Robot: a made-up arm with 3 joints. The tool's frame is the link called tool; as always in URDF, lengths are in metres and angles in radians. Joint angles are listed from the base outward. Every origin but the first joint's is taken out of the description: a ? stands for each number. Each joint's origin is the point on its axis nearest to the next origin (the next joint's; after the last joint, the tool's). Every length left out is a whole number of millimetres.
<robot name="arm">
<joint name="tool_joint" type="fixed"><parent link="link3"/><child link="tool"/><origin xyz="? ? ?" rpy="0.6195 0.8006 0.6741"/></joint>
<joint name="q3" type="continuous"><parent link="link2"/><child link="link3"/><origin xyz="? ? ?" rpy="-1.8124 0.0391 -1.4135"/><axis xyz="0 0 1"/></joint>
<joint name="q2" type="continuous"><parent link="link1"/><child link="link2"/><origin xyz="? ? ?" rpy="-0.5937 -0.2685 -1.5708"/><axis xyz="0 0 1"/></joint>
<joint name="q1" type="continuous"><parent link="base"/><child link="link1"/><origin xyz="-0.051 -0.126 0.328" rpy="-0.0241 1.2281 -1.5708"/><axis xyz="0 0 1"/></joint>
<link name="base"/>
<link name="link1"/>
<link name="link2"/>
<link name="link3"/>
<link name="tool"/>
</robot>
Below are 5 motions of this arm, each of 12 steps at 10 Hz.
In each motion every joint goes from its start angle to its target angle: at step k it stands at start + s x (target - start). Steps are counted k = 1, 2, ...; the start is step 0. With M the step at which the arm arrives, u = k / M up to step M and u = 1 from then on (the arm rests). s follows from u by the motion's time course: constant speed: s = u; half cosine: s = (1 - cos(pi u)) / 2; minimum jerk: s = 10 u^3 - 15 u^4 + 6 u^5.
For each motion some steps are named. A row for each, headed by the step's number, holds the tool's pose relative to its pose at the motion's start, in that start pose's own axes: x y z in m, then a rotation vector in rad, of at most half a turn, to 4 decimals.
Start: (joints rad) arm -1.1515 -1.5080 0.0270
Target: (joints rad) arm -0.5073 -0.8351 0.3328
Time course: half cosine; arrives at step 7
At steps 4, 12:
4: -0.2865 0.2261 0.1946 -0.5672 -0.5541 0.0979
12: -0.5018 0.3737 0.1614 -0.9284 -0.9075 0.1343

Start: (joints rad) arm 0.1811 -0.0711 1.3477
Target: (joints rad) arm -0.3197 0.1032 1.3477
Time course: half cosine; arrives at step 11
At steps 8, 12:
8: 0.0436 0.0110 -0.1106 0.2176 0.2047 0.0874
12: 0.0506 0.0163 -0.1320 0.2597 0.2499 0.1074

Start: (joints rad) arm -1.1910 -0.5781 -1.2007
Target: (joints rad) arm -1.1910 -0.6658 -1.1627
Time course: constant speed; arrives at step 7
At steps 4, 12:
4: 0.0104 -0.0048 -0.0090 -0.0397 0.0396 -0.0190
12: 0.0179 -0.0087 -0.0159 -0.0690 0.0697 -0.0332

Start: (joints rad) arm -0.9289 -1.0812 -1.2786
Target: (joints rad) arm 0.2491 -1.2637 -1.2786
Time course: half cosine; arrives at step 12
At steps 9, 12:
9: -0.2489 0.2268 0.0491 0.0294 -0.1334 0.8749
12: -0.3091 0.2388 0.0551 0.0308 -0.1654 1.0235

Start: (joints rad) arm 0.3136 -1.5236 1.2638
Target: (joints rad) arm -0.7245 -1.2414 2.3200
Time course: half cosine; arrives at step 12
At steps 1, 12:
1: 0.0052 -0.0011 -0.0063 -0.0007 0.0024 0.0154
12: 0.2869 0.1632 -0.3186 -0.1484 -0.1083 0.8677

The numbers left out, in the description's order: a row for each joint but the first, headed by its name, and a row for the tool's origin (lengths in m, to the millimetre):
tool: 0.071 -0.152 0.000
q3: 0.002 -0.412 0.000
q2: 0.063 0.087 0.000

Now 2 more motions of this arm.
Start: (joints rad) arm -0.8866 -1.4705 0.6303
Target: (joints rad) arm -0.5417 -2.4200 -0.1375
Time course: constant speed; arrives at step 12
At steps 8, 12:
8: 0.1381 0.0152 -0.1434 0.4295 0.2264 -0.1103
12: 0.1630 0.0467 -0.2258 0.6006 0.3810 -0.2548

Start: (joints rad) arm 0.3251 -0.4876 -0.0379
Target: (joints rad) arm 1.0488 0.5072 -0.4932
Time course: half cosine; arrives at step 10
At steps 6, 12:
6: -0.3640 0.1053 0.0795 0.0783 -1.1138 0.2075
12: -0.4984 0.0938 -0.0346 0.2451 -1.6640 0.4480

